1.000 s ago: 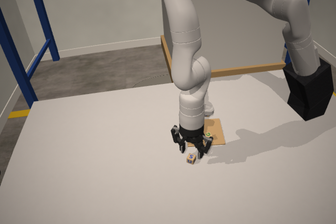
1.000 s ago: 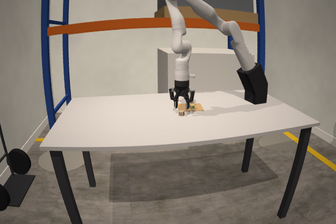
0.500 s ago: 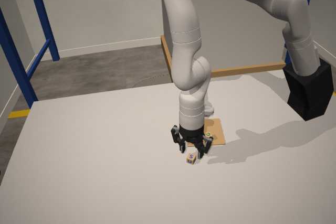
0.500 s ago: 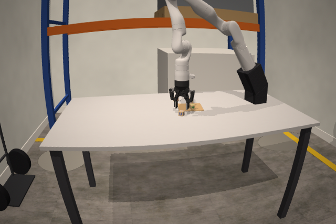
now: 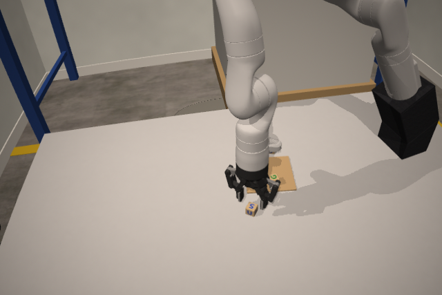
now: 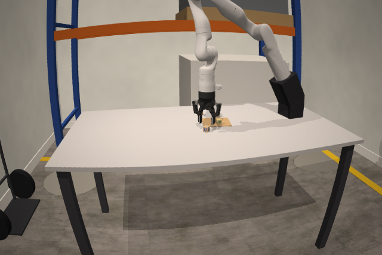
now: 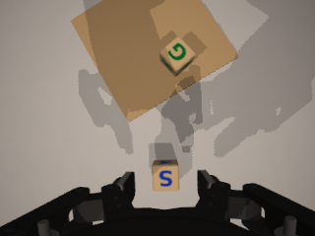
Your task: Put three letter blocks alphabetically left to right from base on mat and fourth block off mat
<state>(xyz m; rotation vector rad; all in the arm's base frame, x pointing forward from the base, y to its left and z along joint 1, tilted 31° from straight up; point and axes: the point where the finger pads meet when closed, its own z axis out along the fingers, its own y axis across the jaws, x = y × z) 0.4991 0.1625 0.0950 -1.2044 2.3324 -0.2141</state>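
My gripper is now 40 mm above the block. From my hand the other things lie so: tan mat 70 mm behind, 130 mm to the right, 50 mm below.
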